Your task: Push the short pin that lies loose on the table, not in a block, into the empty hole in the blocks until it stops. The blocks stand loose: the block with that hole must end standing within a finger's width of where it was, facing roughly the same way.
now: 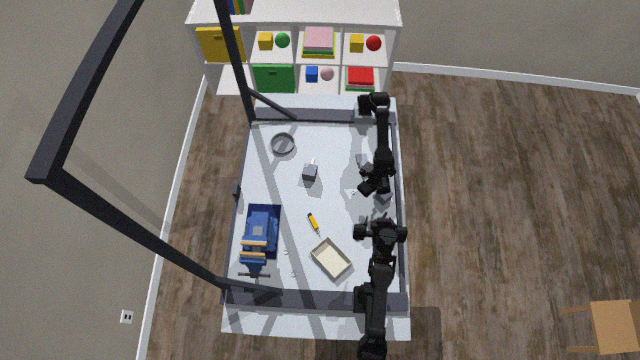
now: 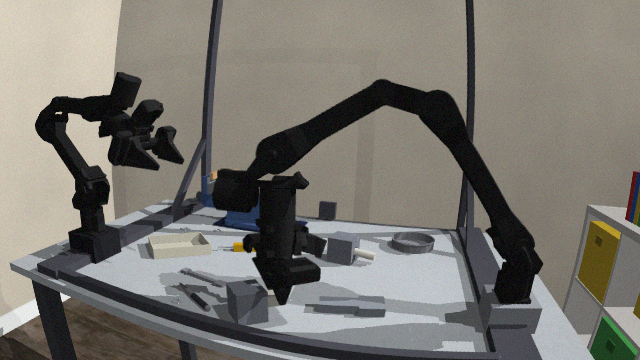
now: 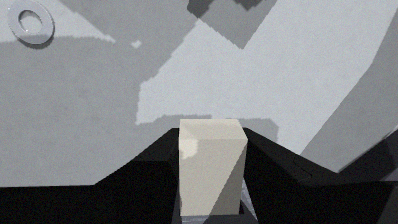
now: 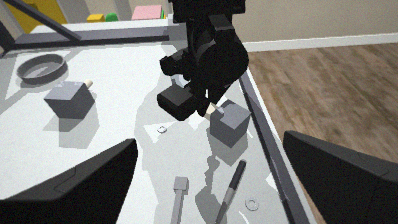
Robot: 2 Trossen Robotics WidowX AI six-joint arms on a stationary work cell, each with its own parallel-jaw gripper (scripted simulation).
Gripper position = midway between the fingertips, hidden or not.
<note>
In view: the left gripper (image 2: 278,301), the right gripper (image 2: 171,165), a grey block (image 2: 340,247), a grey block (image 2: 247,300), a short cream pin (image 3: 212,152), a grey round dish (image 2: 418,240) and a cream tray (image 2: 195,244).
The grey round dish also shows in image 4 (image 4: 42,69). The cream tray is seen too in image 1 (image 1: 327,253). The left gripper shows as well in image 3 (image 3: 208,136) and in image 4 (image 4: 206,111). Image 3 misses the grey round dish: it is out of frame. Image 3 does not show the cream tray: it is out of frame.
</note>
